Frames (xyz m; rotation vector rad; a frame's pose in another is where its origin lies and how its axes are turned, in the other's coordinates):
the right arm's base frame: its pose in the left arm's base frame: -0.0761 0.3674 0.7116 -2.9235 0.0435 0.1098
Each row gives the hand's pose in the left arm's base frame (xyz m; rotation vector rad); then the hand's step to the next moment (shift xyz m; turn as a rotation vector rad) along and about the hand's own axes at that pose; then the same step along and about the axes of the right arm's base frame.
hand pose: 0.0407 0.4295 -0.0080 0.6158 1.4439 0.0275
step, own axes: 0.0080 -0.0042 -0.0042 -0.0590 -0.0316 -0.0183
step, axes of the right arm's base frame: -0.0034 0.0010 0.0093 -0.0391 0.0338 -0.0463
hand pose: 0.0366 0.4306 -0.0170 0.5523 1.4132 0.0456
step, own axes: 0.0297 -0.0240 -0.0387 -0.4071 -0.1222 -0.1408
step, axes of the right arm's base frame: -0.0350 0.0072 0.0410 -0.2600 0.1385 -0.3372
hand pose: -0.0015 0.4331 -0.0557 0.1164 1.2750 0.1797
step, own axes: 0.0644 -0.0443 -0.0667 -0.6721 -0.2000 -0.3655
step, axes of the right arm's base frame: -0.0351 0.0511 0.0819 -0.5534 0.2416 -0.5105
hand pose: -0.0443 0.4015 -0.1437 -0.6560 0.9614 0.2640
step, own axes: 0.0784 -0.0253 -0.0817 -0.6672 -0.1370 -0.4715
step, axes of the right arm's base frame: 0.0096 0.0932 0.0685 -0.6463 0.2775 -0.4376
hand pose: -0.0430 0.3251 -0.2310 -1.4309 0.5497 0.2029
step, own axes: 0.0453 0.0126 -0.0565 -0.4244 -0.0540 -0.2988
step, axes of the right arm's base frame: 0.0238 0.0668 0.0193 -0.4236 0.1775 -0.2477
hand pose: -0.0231 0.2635 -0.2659 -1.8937 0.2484 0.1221
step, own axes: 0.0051 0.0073 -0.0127 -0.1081 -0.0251 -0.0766
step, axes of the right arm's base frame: 0.0034 0.0151 0.0001 -0.1062 0.0398 -0.0729
